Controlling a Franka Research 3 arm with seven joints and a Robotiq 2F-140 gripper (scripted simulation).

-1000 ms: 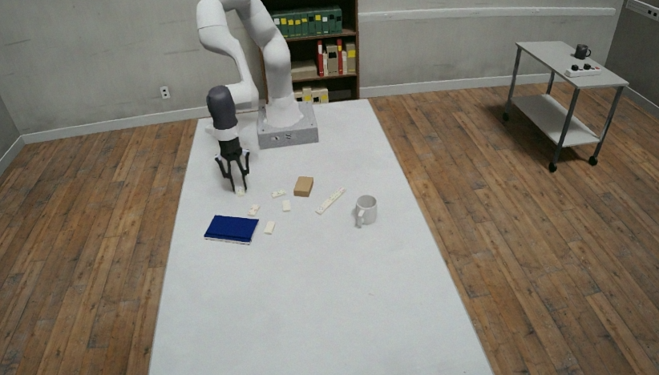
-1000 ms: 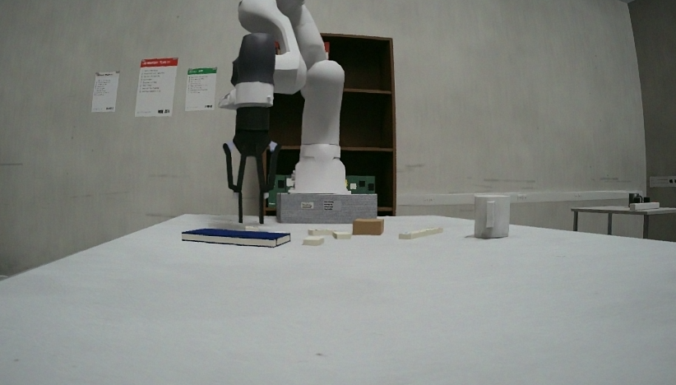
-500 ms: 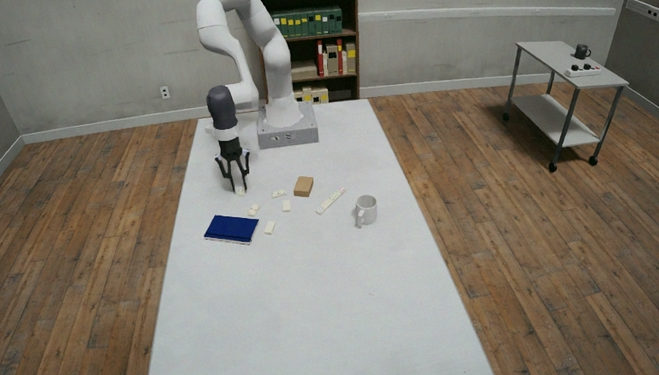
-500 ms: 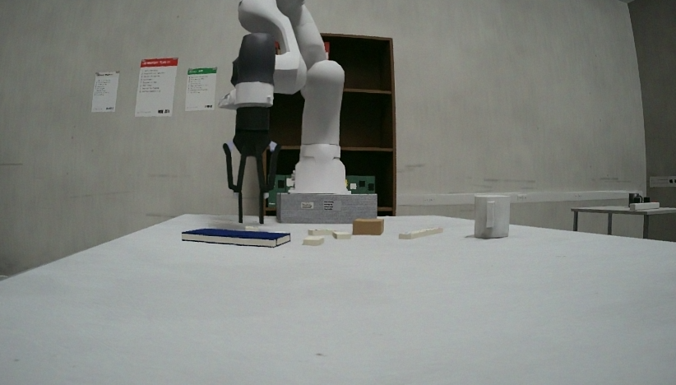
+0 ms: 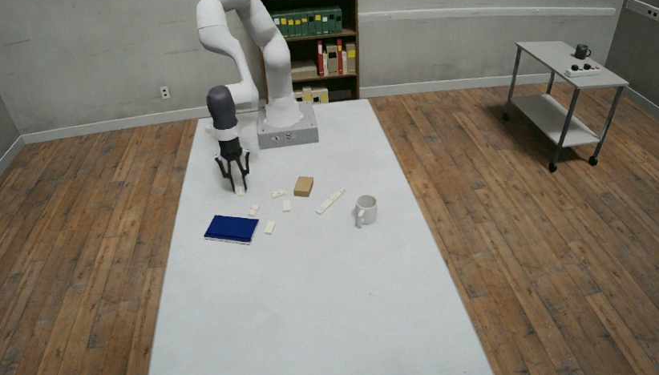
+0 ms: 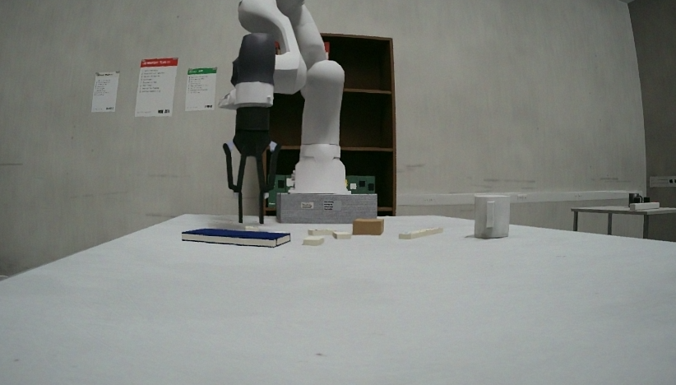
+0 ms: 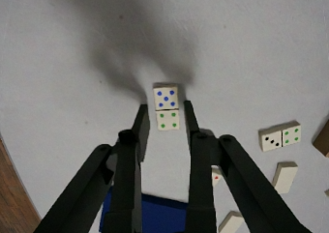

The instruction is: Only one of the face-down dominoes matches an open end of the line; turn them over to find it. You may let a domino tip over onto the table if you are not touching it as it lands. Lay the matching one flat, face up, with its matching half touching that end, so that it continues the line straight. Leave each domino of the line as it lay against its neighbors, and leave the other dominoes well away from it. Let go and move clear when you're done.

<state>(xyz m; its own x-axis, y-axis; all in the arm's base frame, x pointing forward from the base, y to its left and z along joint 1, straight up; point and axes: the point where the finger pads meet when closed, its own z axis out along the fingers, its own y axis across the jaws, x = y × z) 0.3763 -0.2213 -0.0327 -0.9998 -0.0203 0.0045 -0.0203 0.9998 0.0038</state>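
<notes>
Now: hand 5 cm above the domino. Also, from my hand: blue book (21 cm ahead, 4 cm to the right, 4 cm below); then white mug (44 cm to the left, 26 cm ahead, 2 cm below); then brown block (25 cm to the left, 4 cm below, 4 cm ahead).
</notes>
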